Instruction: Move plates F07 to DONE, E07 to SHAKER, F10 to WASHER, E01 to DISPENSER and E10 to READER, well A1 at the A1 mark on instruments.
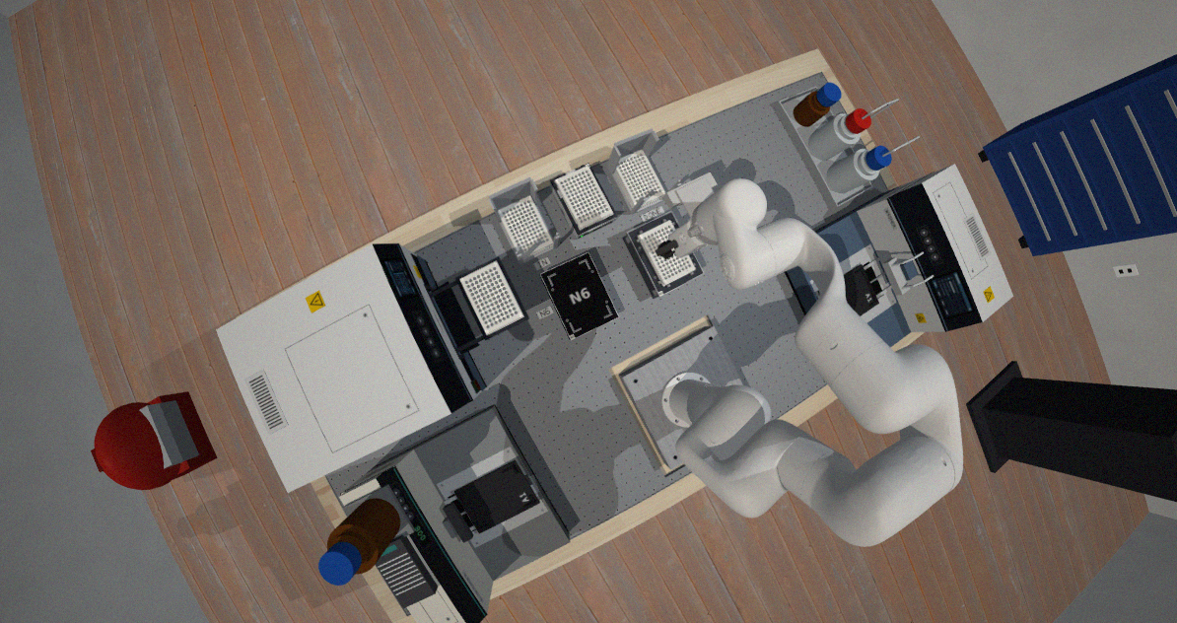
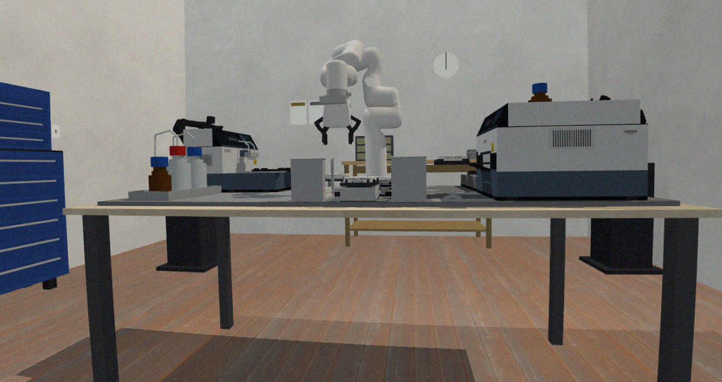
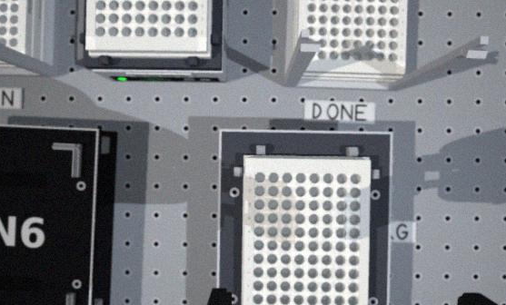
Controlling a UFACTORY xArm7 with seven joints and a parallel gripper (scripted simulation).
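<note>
Right now my hand is 130 mm above the regrip nest RG. Round my hand: washer nest: 370 mm to the right, 310 mm behind, 100 mm below; then black recovery nest N6: 220 mm to the left, 150 mm below, 10 mm ahead; then A1 mark: 130 mm below, 70 mm behind, 60 mm to the left.
</note>
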